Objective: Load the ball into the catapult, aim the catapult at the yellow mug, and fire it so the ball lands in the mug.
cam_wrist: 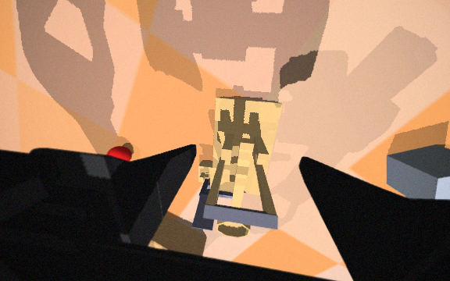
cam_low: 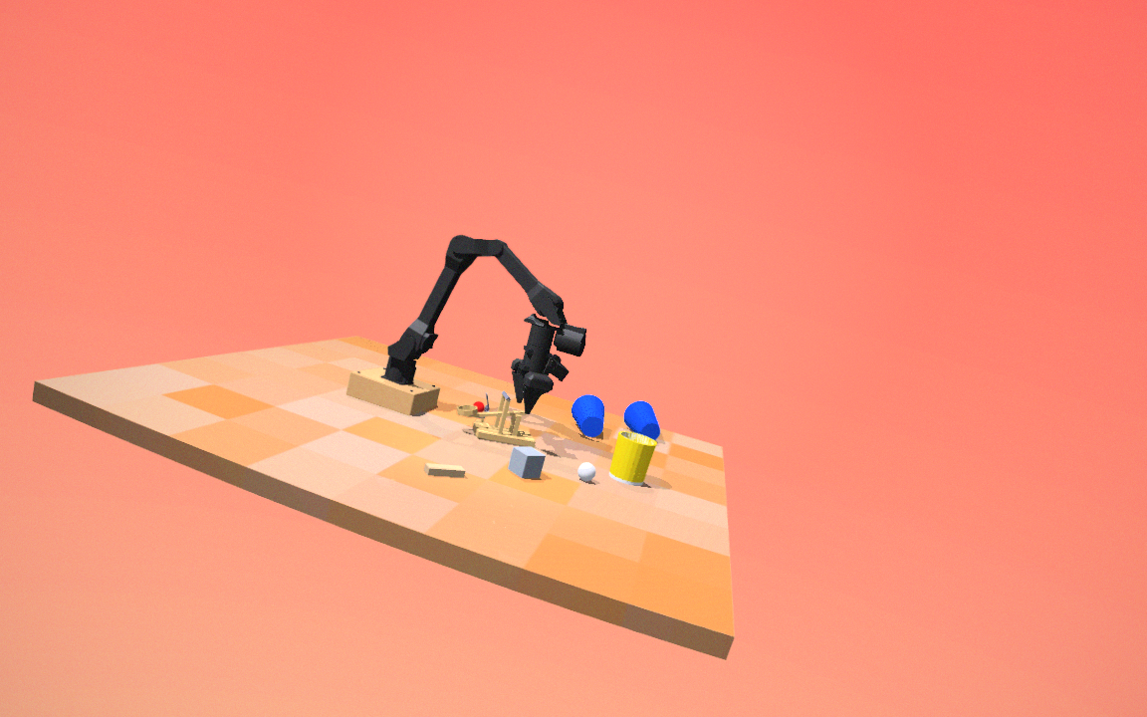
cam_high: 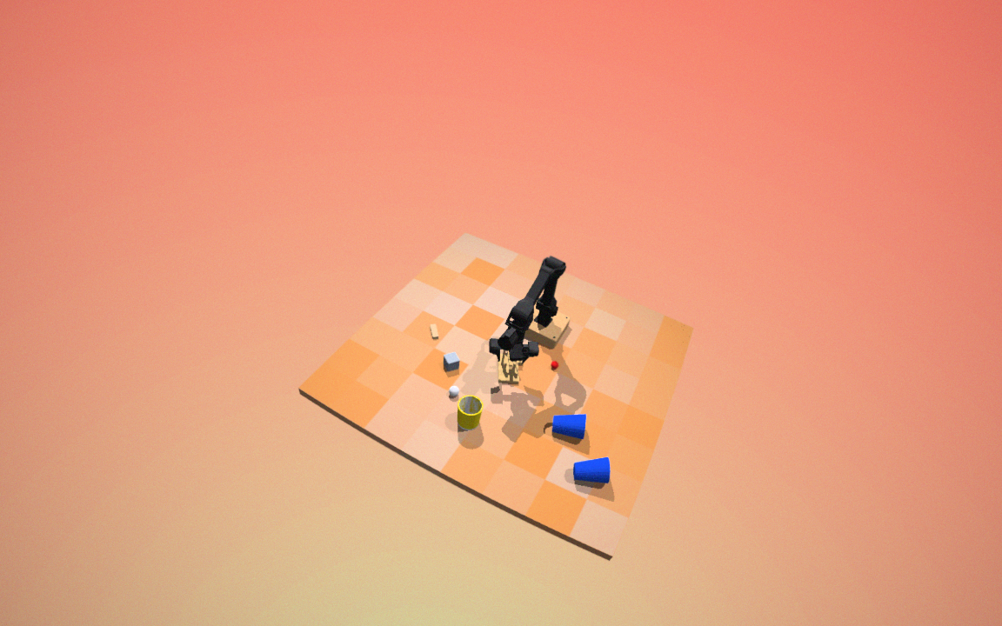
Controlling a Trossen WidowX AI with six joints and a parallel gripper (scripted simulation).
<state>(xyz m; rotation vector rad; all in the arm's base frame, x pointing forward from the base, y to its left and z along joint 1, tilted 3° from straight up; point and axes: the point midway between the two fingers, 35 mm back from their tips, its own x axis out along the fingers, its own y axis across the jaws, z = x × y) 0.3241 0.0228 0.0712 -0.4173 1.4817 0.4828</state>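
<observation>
Right now my gripper tip is 4 cm past the catapult frame and 2 cm to the left of it. Also, from my gripper tip: wooden catapult 6 cm behind, 3 cm to the right, 3 cm below; then red ball 16 cm behind, 13 cm to the left, 7 cm below; then grey cube 21 cm to the right, 10 cm ahead, 6 cm below.
</observation>
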